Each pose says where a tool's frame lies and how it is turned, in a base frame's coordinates. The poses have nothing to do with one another.
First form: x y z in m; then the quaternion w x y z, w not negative.
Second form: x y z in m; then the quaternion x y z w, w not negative. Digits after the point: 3 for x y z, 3 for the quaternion.
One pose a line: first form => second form
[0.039, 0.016, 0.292, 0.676, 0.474, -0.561, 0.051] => [0.039, 0.016, 0.292, 0.474, -0.561, 0.051, 0.676]
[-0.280, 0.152, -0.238, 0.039, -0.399, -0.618, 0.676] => [-0.280, 0.152, -0.238, -0.399, -0.618, 0.676, 0.039]
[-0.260, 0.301, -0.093, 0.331, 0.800, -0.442, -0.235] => [-0.260, 0.301, -0.093, 0.800, -0.442, -0.235, 0.331]
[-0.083, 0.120, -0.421, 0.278, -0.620, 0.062, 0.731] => [-0.083, 0.120, -0.421, -0.620, 0.062, 0.731, 0.278]
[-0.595, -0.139, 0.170, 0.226, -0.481, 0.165, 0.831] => [-0.595, -0.139, 0.170, -0.481, 0.165, 0.831, 0.226]
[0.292, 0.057, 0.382, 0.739, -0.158, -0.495, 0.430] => [0.292, 0.057, 0.382, -0.158, -0.495, 0.430, 0.739]
